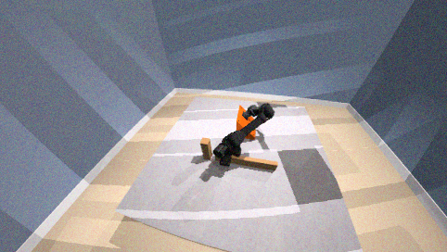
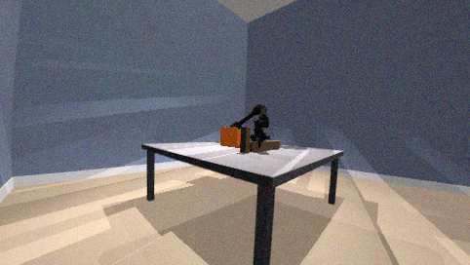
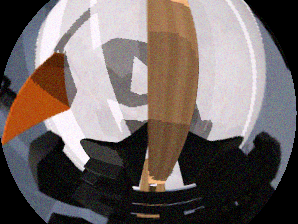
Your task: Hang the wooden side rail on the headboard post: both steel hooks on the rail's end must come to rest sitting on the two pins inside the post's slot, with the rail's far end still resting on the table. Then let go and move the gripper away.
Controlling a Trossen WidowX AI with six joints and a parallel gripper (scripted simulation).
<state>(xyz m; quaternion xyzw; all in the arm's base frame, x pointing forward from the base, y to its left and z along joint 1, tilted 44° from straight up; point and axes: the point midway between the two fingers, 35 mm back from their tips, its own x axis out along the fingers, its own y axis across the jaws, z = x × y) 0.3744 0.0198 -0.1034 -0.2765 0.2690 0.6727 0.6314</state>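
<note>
The wooden headboard post is 14 cm to the right of my gripper tip and 6 cm above it.
</note>
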